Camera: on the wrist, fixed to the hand. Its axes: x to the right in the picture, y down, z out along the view.
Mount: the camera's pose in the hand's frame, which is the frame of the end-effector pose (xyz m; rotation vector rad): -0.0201 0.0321 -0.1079 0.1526 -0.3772 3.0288
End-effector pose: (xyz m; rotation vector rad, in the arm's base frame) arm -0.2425 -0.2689 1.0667 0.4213 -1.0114 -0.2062
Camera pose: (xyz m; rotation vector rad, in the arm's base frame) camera -0.1617 -0.2063 1.0154 -1.3177 -0.9905 2.5226
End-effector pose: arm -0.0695 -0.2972 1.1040 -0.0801 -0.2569 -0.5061
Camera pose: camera -0.0467 -0.2748 0.9942 -0.2959 -0.2609 2.5551
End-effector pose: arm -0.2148 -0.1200 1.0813 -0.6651 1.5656 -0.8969
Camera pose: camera -0.3151 -0.0660 1.0711 1.5246 0.5315 1.3351
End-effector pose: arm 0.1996 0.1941 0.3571 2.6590 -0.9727 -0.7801
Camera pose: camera 0.2280 0.1837 0.4674 -0.8905 -2.6321 -0.0134
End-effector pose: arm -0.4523 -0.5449 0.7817 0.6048 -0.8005 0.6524
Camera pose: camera -0.4378 -0.4542 0.7136 0.7373 1.0061 -2.1322
